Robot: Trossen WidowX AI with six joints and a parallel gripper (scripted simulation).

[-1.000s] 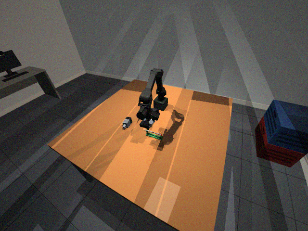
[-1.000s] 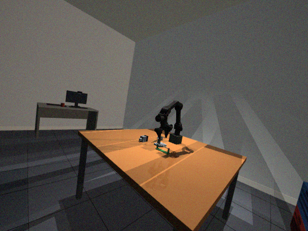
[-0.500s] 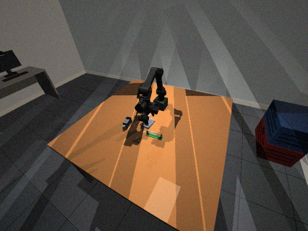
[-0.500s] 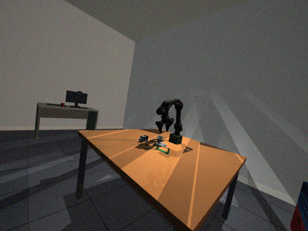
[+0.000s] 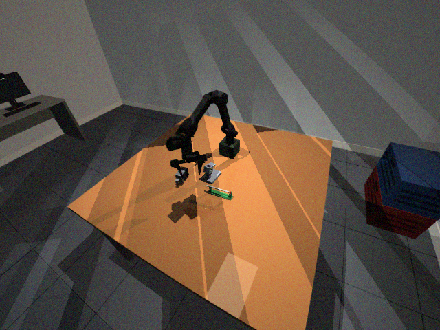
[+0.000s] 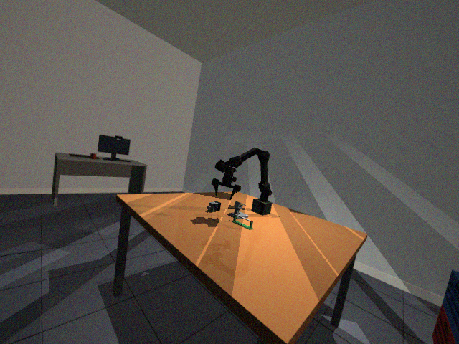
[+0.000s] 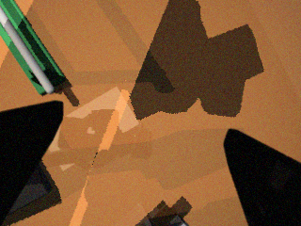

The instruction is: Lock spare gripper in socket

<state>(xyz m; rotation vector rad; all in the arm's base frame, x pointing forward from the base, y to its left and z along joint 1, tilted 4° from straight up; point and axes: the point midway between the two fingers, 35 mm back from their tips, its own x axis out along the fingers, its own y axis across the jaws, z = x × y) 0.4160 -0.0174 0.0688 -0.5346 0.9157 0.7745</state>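
My gripper tip is now 5 cm past the spare gripper, 14 cm to the left of it and 10 cm above it. The rest, counted from my gripper tip: green mount: 6 cm behind, 14 cm to the left, 11 cm below.
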